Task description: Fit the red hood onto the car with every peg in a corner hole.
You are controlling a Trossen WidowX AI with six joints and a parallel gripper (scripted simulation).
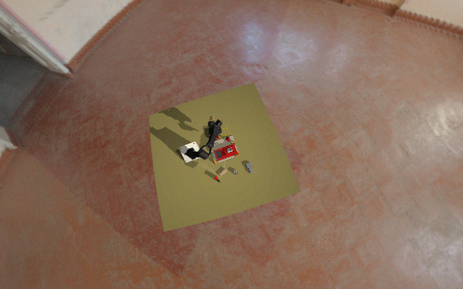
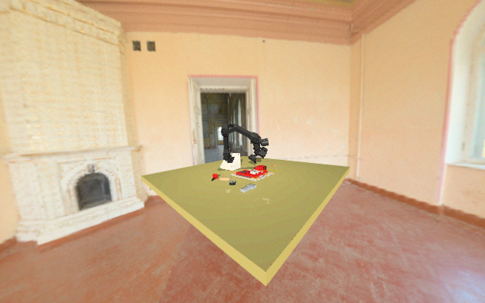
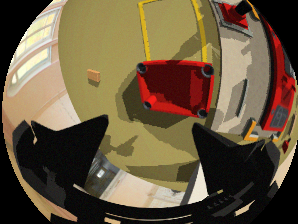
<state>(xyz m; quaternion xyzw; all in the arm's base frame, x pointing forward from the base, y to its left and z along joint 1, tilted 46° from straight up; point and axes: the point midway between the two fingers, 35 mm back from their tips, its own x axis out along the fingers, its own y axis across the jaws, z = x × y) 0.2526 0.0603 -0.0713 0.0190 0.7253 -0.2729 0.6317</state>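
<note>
My gripper tip is now 60 mm above the red hood, 20 mm short of it and 10 mm to the left of it.
</note>
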